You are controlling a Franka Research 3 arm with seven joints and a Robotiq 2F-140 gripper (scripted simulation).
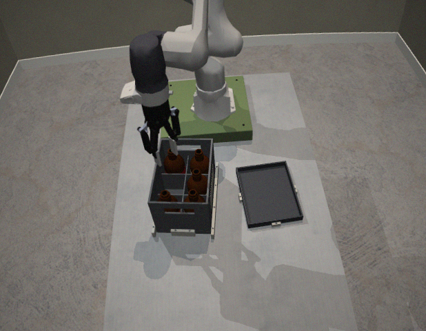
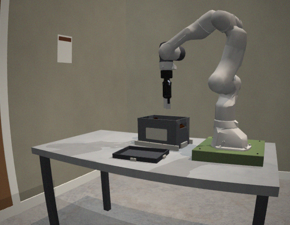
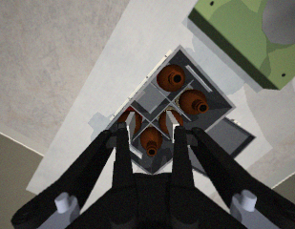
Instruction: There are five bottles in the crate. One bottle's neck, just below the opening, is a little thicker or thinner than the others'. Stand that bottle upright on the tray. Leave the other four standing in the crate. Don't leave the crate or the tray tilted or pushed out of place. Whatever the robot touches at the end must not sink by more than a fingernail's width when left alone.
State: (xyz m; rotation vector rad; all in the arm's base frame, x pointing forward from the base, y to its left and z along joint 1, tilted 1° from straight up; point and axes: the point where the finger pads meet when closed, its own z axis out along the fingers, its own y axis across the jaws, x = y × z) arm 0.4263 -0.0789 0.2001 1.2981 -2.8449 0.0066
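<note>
My hand is 170 mm above the dark grey crate and 40 mm to the right of it. Round my hand: black tray: 330 mm to the left, 240 mm below, 50 mm behind; then glass bottle: 170 mm below, 90 mm ahead; then brown bottle: 170 mm below, 90 mm behind, 10 mm to the right.
</note>
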